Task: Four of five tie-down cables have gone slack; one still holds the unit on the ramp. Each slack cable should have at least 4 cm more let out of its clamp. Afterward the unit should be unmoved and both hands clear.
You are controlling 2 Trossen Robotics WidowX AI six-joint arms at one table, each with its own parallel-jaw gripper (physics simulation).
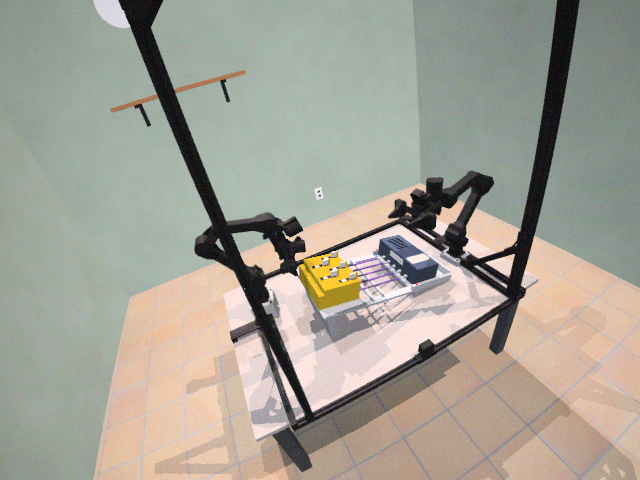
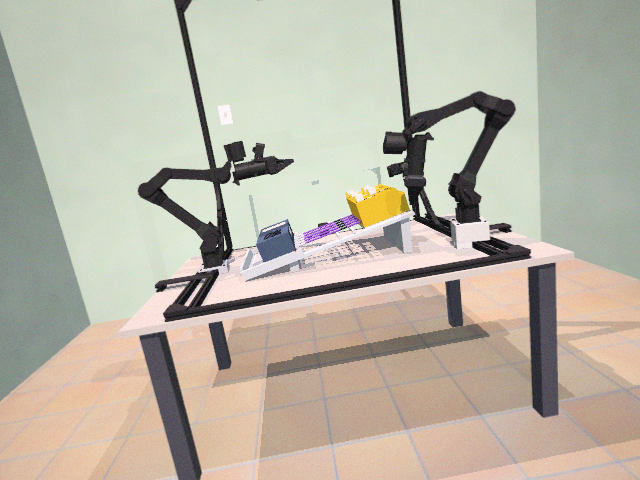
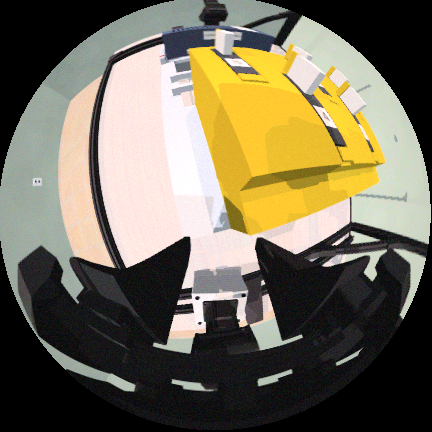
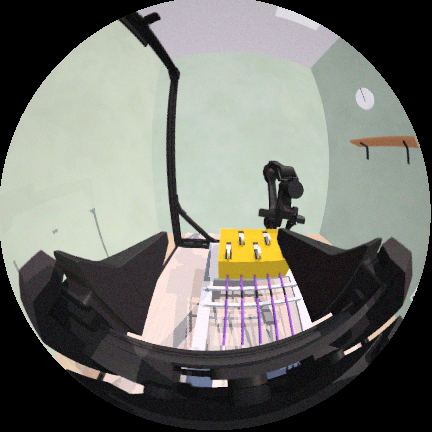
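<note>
The yellow clamp block (image 1: 336,295) (image 2: 382,207) (image 3: 280,125) (image 4: 254,270) stands at the high end of the white ramp (image 2: 330,246) (image 3: 185,160) (image 4: 201,322). White levers (image 3: 306,75) stick up from its top. Several purple cables (image 1: 379,269) (image 2: 330,229) (image 4: 242,312) run down to the dark blue unit (image 1: 423,270) (image 2: 275,241) (image 3: 186,46) on the low end. Their slack cannot be told. My left gripper (image 1: 290,269) (image 2: 413,204) (image 3: 223,242) points down beside the block's high end, partly open and empty. My right gripper (image 2: 291,161) (image 4: 224,235) is open and empty, high above the unit's end.
A black frame rail (image 1: 372,384) (image 2: 310,294) runs around the table, with tall black posts (image 1: 180,124) (image 2: 196,87) rising from it. A white ramp support (image 2: 405,240) stands under the high end. Two crossbars (image 4: 215,288) span the ramp under the cables.
</note>
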